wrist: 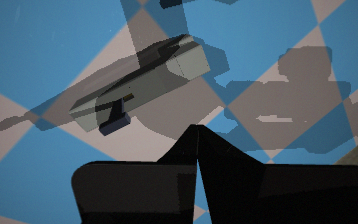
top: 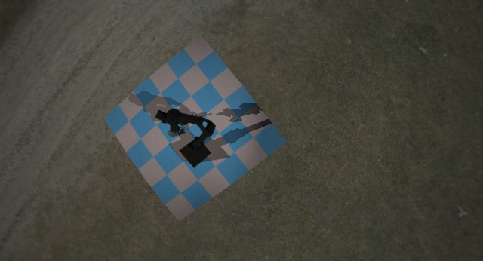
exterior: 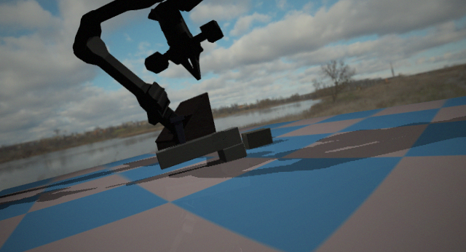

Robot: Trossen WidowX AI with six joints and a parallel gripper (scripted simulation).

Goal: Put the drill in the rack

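The small dark blue key lies 20 mm behind my gripper tip, 60 mm to the right of it and 100 mm below it. Also, from my gripper tip: yellow drill: 10 mm to the right, 140 mm below; long grey housing: 10 mm behind, 30 mm to the right, 150 mm below.
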